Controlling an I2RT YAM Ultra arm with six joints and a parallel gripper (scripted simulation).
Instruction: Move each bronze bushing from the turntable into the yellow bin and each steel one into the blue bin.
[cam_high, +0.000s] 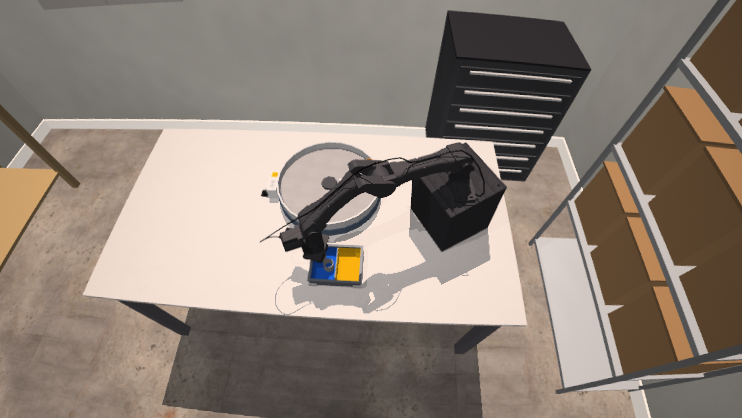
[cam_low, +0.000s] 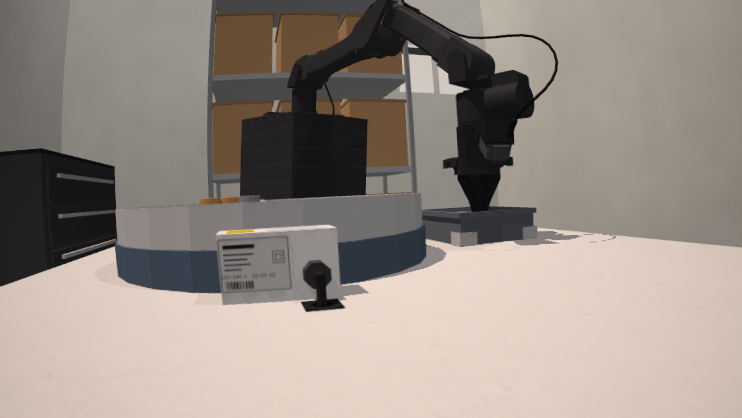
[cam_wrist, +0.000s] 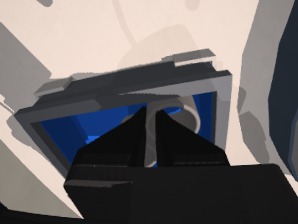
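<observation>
Right now my hand is 20 mm past the blue bin, 20 mm to the right of it and 30 mm above it. The rest, counted from my hand: yellow bin 100 mm behind, 30 mm to the left, 30 mm below; round grey turntable 50 mm behind, 330 mm to the right, 10 mm above.
</observation>
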